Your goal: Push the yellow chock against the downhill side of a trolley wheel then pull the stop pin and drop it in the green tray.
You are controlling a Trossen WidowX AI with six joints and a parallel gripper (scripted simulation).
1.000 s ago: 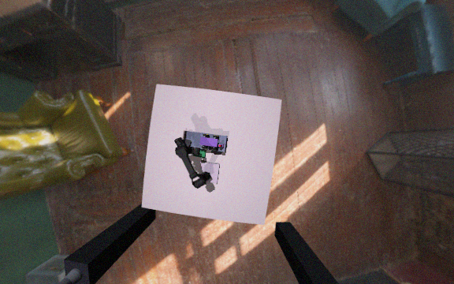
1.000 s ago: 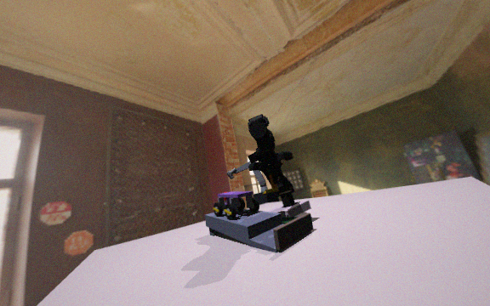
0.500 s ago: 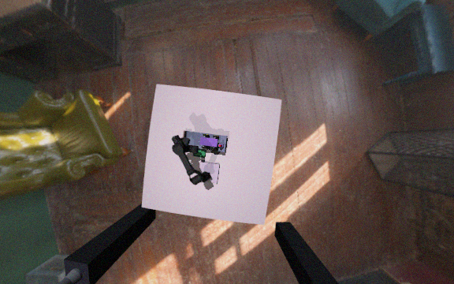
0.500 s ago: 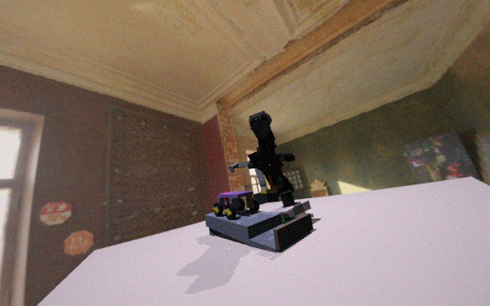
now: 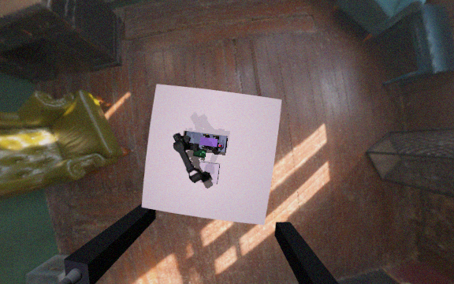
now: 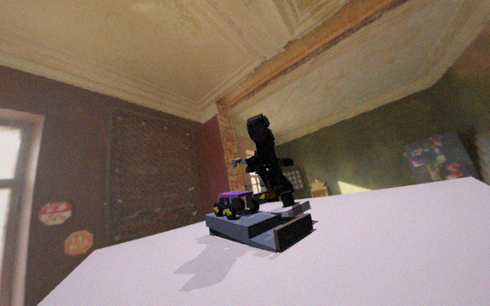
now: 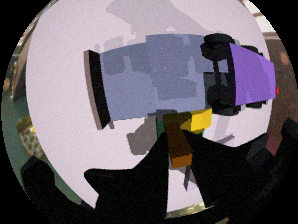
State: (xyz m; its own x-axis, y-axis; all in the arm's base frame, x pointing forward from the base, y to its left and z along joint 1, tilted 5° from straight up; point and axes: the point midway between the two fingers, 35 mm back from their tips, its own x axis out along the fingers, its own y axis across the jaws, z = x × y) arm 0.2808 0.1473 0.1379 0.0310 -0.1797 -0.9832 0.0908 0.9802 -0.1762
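The red stop pin lies 270 mm to the right of my gripper tip, 10 mm below it and 10 mm ahead of it. Round my gripper tip: yellow chock: 20 mm to the right, 10 mm below; then grey ramp: 140 mm below, 60 mm ahead, 40 mm to the left; then dark end plate: 110 mm below, 100 mm to the left, 60 mm ahead.
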